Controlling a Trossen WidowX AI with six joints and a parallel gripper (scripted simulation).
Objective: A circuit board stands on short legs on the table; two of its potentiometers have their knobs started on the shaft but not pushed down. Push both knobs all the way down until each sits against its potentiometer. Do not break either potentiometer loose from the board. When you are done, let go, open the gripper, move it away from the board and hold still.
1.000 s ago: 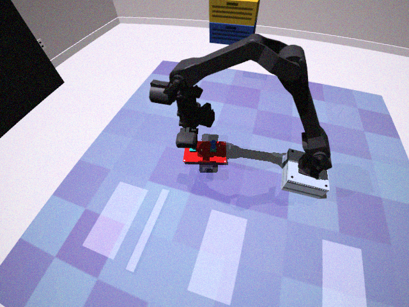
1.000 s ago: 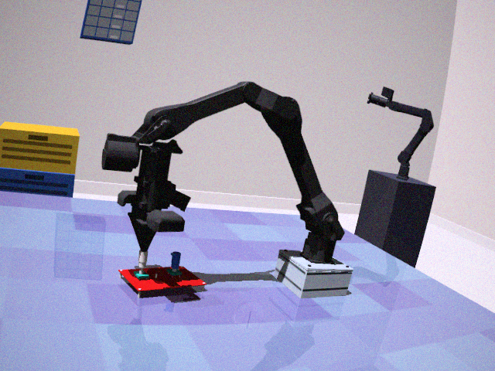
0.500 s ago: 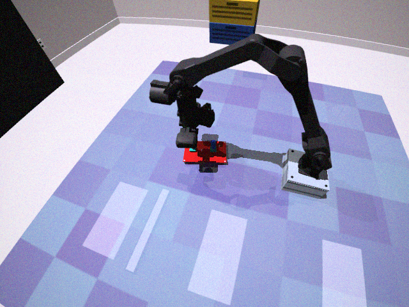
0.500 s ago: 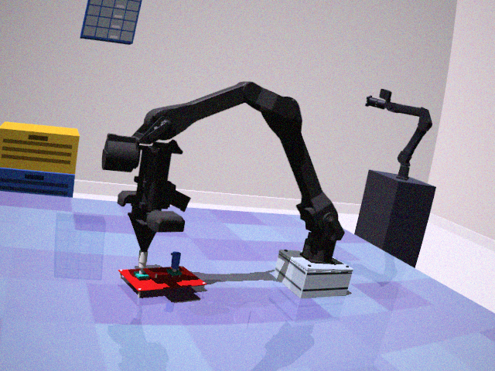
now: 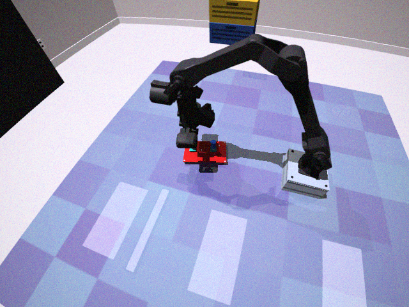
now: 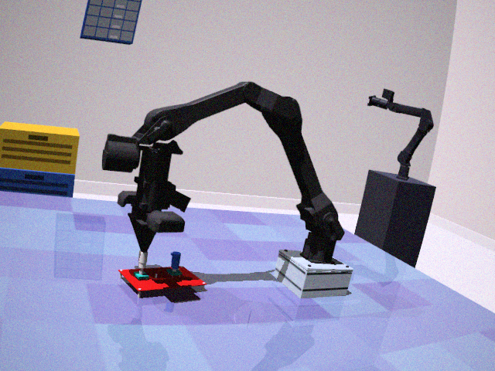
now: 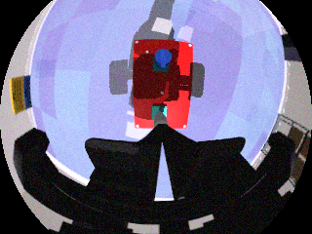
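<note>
My gripper tip is now 30 mm above the potentiometer with white knob. The rest, counted from my gripper tip: potentiometer with blue knob: 70 mm behind, 30 mm to the right, 30 mm below.
</note>
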